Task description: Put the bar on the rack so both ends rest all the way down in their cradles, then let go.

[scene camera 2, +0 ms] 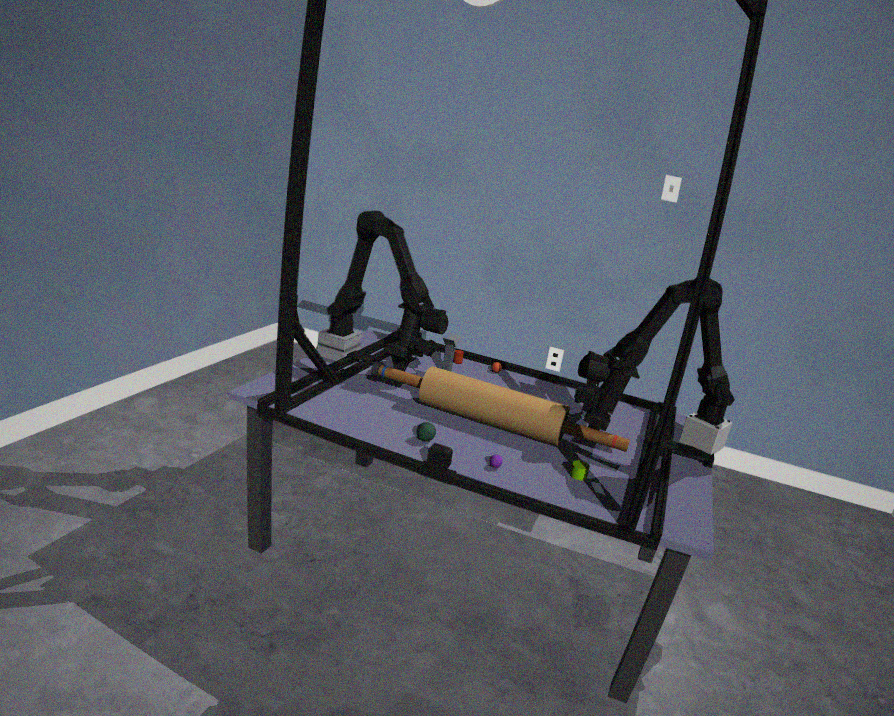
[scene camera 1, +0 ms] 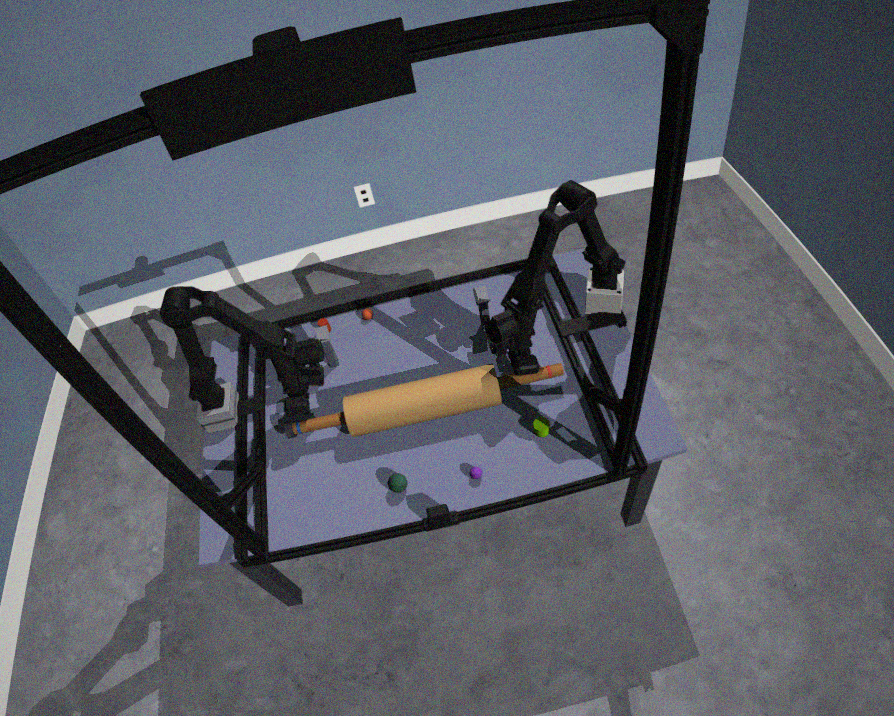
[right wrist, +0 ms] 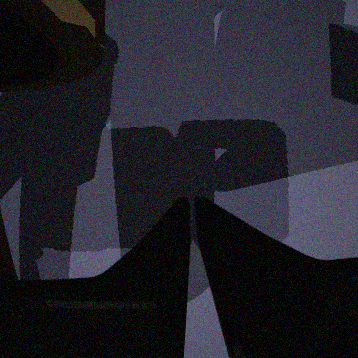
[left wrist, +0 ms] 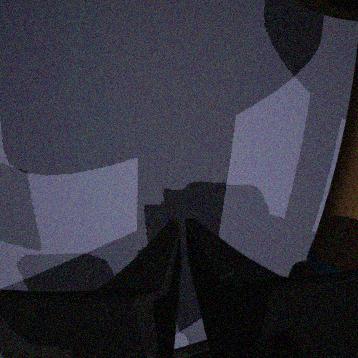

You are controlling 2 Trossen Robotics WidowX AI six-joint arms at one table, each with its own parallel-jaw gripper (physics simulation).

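Seen in the pictures: left gripper, fingertip midpoint: (scene camera 1: 306, 413) (left wrist: 182, 226); right gripper, fingertip midpoint: (scene camera 1: 513, 365) (right wrist: 190, 205); left arm's base, link origin: (scene camera 2: 340, 332) (scene camera 1: 213, 399); right arm's base, link origin: (scene camera 2: 709, 418) (scene camera 1: 605, 280).
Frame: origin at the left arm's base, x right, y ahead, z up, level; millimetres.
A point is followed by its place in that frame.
The bar, a tan rolling pin (scene camera 1: 421, 400) @(z 18, x 173, y 566 mm) (scene camera 2: 492, 402) @(z 2, x 188, y 573 mm), lies across the middle of the table, with a blue band on its left handle and a red band on its right. Part of it shows in the left wrist view (left wrist: 348, 192) @(z -24, x 123, y 281 mm) and right wrist view (right wrist: 75, 16). My left gripper (left wrist: 182, 226) @(z -65, x 69, y 251 mm) is shut beside the blue-banded handle, with no bar between its fingertips. My right gripper (right wrist: 190, 205) @(z -67, x 70, y 816 mm) is shut beside the other handle, with nothing visible between its tips. A grey upright (scene camera 1: 481, 296) (scene camera 2: 448, 352), possibly part of the rack, stands behind; its cradles are unclear.
A dark green ball (scene camera 1: 397, 482) @(z -33, x 349, y 470 mm) (scene camera 2: 426, 431) @(z -43, x 358, y 475 mm), a purple ball (scene camera 1: 476, 472) @(z -49, x 362, y 654 mm) (scene camera 2: 496, 460) @(z -54, x 368, y 656 mm) and a lime-green piece (scene camera 1: 541, 427) @(z -47, x 287, y 831 mm) (scene camera 2: 579, 470) @(z -53, x 297, y 835 mm) lie in front of the bar. An orange ball (scene camera 1: 366, 313) @(z -47, x -226, y 451 mm) (scene camera 2: 496, 366) @(z -52, x -221, y 455 mm) and a red piece (scene camera 2: 458, 357) @(z -55, x -215, y 324 mm) are behind. A black frame (scene camera 1: 440, 283) @(z -58, x -287, y 684 mm) surrounds the workspace.
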